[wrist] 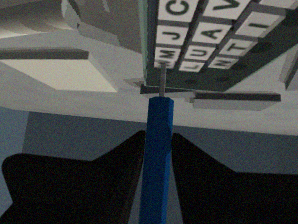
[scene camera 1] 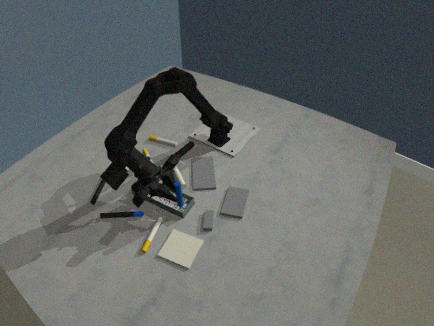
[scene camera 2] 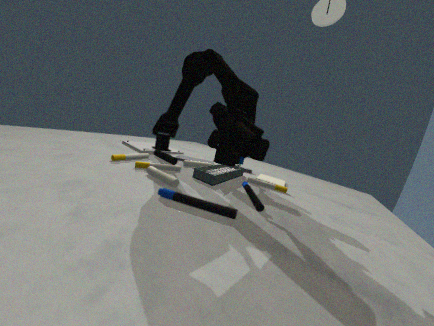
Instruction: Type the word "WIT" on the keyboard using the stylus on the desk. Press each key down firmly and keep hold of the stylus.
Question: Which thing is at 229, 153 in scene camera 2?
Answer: My gripper.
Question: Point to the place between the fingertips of my gripper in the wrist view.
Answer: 158, 137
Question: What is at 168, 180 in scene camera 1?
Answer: My gripper.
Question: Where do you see a white pad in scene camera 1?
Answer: At 180, 248
